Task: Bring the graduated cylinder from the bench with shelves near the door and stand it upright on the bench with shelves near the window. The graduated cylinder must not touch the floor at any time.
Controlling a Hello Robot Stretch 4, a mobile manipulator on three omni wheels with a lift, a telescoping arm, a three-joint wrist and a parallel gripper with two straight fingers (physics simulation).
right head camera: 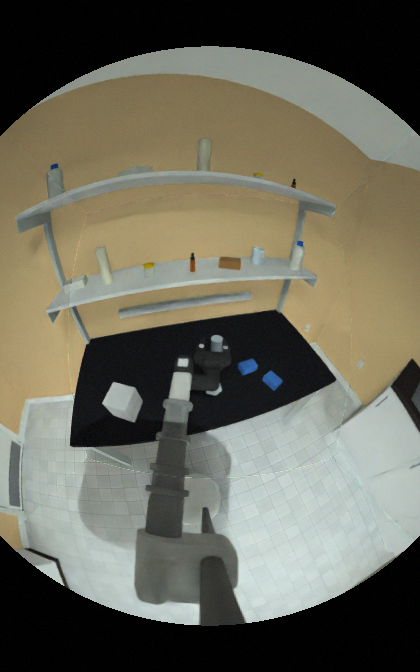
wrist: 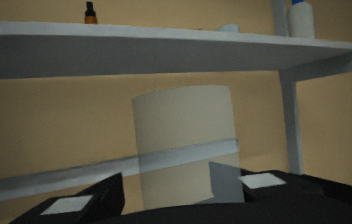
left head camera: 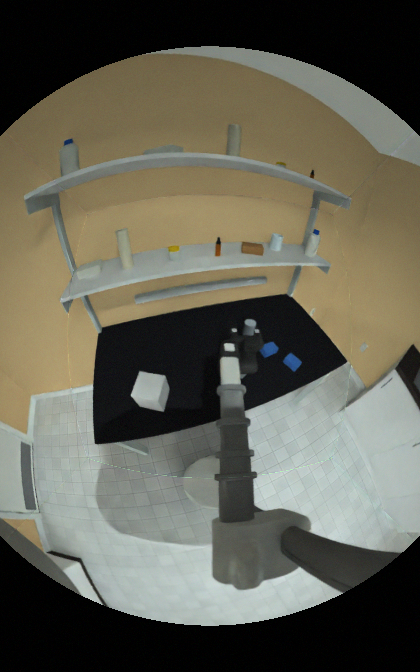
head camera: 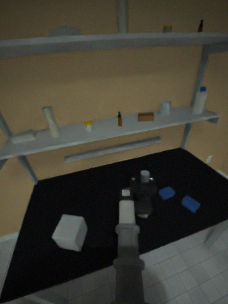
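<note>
The graduated cylinder is a see-through grey-blue tube, upright over the black top of the bench with shelves. A bit of its pale base shows below the gripper in the right head camera view. My gripper is open, with one finger on each side of the tube. In the wrist view the tube fills much of the gap and stands closer to the right finger. The tube's lower part is hidden by the gripper. The other bench cannot be identified.
A white box stands on the left of the bench. Two blue blocks lie right of the gripper. A lower shelf with bottles and jars hangs above the bench's back.
</note>
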